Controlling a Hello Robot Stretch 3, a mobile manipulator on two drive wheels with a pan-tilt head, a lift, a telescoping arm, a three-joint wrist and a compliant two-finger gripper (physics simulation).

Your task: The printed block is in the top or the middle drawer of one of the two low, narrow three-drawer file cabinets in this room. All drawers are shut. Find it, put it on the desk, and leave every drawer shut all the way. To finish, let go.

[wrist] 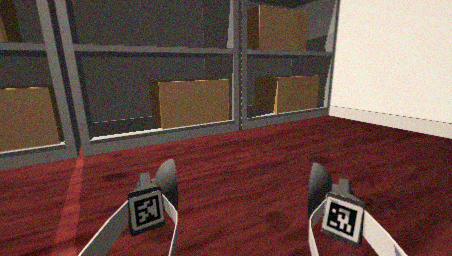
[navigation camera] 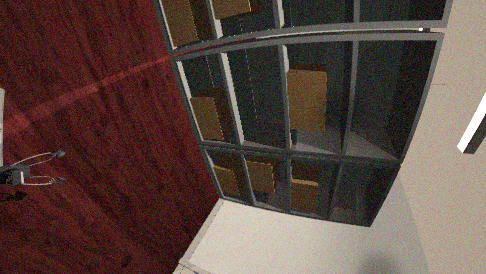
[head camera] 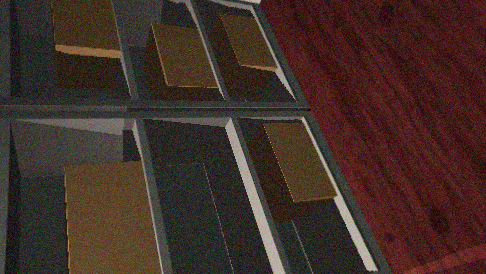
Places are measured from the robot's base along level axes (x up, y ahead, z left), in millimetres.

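Where they show: gripper, between the fingertips: (navigation camera: 65,166).
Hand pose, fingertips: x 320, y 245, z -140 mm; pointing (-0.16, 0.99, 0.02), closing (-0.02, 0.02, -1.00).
Note:
After its pixels a point has its place.
My gripper (navigation camera: 60,167) @(x 321, y 245, z -140 mm) (wrist: 241,180) @(x 321, y 245, z -140 mm) is open, its two fingertips wide apart with no object between them. In the wrist view it is above the dark red floor (wrist: 250,150), in front of tall grey shelves. In the navigation view it shows at the left edge, over the floor. The printed block, the two low file cabinets and the desk cannot be made out in these views.
Tall open shelf units (head camera: 175,107) (navigation camera: 232,100) (wrist: 150,49) stand side by side against a wall. They hold brown boxes, such as a bottom-shelf box (wrist: 195,104). A white wall (wrist: 395,60) is at their right end. A bright ceiling light (navigation camera: 472,127) @(x 2078, y 1119, z 166 mm) shows at the right.

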